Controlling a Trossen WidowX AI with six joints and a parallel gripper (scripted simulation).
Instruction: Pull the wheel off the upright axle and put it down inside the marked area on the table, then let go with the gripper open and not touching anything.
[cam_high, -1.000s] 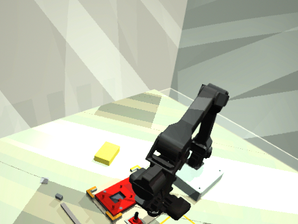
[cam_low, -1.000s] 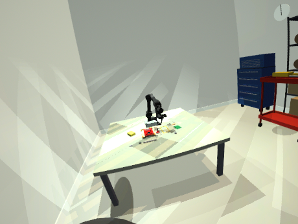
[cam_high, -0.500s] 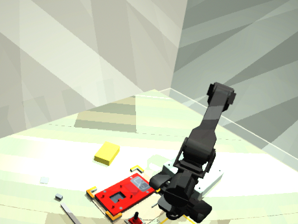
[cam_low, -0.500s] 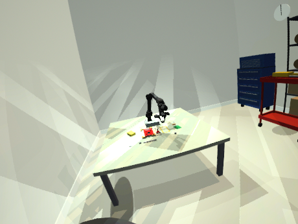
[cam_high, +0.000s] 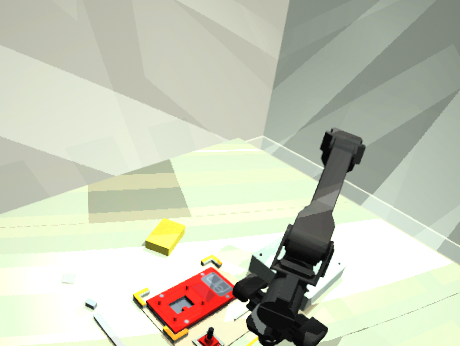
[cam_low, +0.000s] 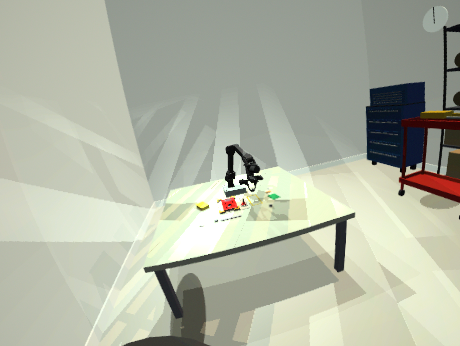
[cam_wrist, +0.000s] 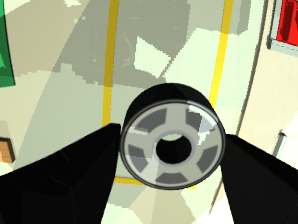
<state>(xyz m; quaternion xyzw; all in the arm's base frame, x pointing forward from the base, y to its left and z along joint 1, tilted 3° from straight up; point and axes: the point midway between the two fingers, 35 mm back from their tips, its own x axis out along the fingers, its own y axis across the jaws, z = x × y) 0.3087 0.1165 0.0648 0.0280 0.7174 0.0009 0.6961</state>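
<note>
My gripper tip is now right at the black tyre. The rest, counted from my gripper tip: grey bar (20 cm ahead, 24 cm to the right, 8 cm below); then yellow block (10 cm behind, 42 cm to the right, 7 cm below).
</note>
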